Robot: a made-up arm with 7 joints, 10 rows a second.
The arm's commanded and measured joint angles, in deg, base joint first. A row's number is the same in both.
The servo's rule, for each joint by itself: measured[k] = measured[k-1] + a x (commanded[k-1-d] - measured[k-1]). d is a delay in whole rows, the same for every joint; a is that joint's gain. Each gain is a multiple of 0.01, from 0.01 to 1. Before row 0 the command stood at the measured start. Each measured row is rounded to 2 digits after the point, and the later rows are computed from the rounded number. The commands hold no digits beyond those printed.
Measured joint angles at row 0: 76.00 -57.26 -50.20 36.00 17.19 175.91 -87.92
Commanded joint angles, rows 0 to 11: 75.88 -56.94 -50.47 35.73 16.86 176.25 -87.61; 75.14 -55.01 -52.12 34.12 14.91 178.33 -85.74; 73.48 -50.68 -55.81 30.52 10.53 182.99 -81.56; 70.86 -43.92 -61.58 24.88 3.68 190.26 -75.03; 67.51 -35.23 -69.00 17.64 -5.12 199.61 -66.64; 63.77 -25.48 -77.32 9.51 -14.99 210.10 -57.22; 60.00 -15.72 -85.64 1.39 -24.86 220.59 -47.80; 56.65 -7.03 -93.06 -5.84 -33.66 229.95 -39.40; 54.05 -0.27 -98.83 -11.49 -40.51 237.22 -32.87; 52.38 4.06 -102.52 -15.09 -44.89 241.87 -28.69; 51.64 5.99 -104.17 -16.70 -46.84 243.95 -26.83; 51.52 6.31 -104.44 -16.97 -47.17 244.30 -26.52
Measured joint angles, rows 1 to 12: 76.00 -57.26 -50.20 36.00 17.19 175.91 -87.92; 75.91 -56.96 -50.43 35.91 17.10 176.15 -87.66; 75.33 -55.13 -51.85 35.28 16.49 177.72 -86.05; 73.94 -50.95 -55.18 33.61 14.82 181.51 -82.28; 71.63 -44.34 -60.56 30.55 11.70 187.81 -76.19; 68.54 -35.78 -67.65 26.03 6.99 196.31 -68.17; 64.96 -26.10 -75.77 20.25 0.84 206.24 -58.97; 61.24 -16.34 -84.06 13.65 -6.36 216.57 -49.59; 57.80 -7.59 -91.62 6.83 -14.00 226.20 -41.03; 54.99 -0.71 -97.68 0.42 -21.42 234.13 -34.18; 53.03 3.77 -101.75 -5.01 -27.99 239.70 -29.57; 51.99 5.86 -103.78 -9.10 -33.27 242.76 -27.27
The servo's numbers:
d 1
a 0.75 0.94 0.84 0.35 0.28 0.72 0.84

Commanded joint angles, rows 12 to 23: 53.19 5.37 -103.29 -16.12 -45.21 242.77 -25.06; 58.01 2.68 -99.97 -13.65 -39.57 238.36 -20.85; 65.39 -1.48 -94.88 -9.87 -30.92 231.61 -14.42; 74.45 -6.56 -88.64 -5.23 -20.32 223.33 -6.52; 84.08 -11.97 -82.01 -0.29 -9.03 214.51 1.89; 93.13 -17.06 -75.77 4.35 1.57 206.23 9.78; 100.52 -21.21 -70.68 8.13 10.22 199.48 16.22; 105.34 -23.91 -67.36 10.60 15.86 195.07 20.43; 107.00 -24.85 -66.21 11.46 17.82 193.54 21.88; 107.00 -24.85 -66.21 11.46 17.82 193.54 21.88; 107.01 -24.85 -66.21 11.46 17.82 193.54 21.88; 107.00 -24.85 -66.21 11.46 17.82 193.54 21.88
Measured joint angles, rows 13 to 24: 51.64 6.28 -104.33 -11.85 -37.16 243.87 -26.64; 52.80 5.42 -103.46 -13.34 -39.41 243.08 -25.31; 56.71 2.84 -100.53 -13.45 -39.45 239.68 -21.56; 63.22 -1.22 -95.78 -12.20 -37.06 233.87 -15.56; 71.64 -6.24 -89.78 -9.76 -32.37 226.28 -7.97; 80.97 -11.63 -83.25 -6.45 -25.83 217.81 0.31; 90.09 -16.73 -76.97 -2.67 -18.16 209.47 8.26; 97.91 -20.94 -71.69 1.11 -10.21 202.28 14.95; 103.48 -23.73 -68.05 4.43 -2.91 197.09 19.55; 106.12 -24.78 -66.50 6.89 2.89 194.53 21.51; 106.78 -24.85 -66.26 8.49 7.07 193.82 21.82; 106.95 -24.85 -66.22 9.53 10.08 193.62 21.87
